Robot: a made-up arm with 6 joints.
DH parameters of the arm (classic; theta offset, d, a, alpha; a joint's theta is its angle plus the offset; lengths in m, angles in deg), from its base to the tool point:
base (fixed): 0 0.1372 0 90
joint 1: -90 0.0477 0.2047 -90
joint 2: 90 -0.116 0.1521 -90
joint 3: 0 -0.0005 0.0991 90
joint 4: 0 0.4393 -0.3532 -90
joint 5: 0 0.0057 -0.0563 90
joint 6: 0 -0.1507 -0.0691 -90
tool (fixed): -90 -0.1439 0 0
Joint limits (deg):
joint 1: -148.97..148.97
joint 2: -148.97..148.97
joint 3: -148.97..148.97
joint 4: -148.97..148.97
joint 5: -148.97..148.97
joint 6: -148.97..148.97
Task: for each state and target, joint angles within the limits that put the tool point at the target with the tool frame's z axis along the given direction. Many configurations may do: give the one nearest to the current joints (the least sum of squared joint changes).
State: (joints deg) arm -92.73 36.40 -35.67 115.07 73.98 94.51
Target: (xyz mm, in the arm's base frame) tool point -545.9 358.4 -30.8 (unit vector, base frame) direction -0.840 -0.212 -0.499
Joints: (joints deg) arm -107.13 15.55 -29.52 113.82 56.72 77.97
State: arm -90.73 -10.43 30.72 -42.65 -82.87 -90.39
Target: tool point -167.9 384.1 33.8 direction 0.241 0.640 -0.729
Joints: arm -67.80 -21.83 47.18 -51.39 -103.79 -89.71
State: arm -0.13 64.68 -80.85 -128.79 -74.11 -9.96
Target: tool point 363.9 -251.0 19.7 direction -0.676 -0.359 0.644
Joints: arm 47.54 103.05 -36.77 -94.86 -70.32 37.84
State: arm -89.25 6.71 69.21 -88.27 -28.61 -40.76
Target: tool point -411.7 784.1 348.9 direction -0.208 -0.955 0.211
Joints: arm -85.72 -56.38 70.82 -103.82 26.37 -72.26
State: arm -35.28 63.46 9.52 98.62 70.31 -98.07
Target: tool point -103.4 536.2 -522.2 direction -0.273 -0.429 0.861
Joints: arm -43.54 31.28 4.64 100.35 53.15 -91.86
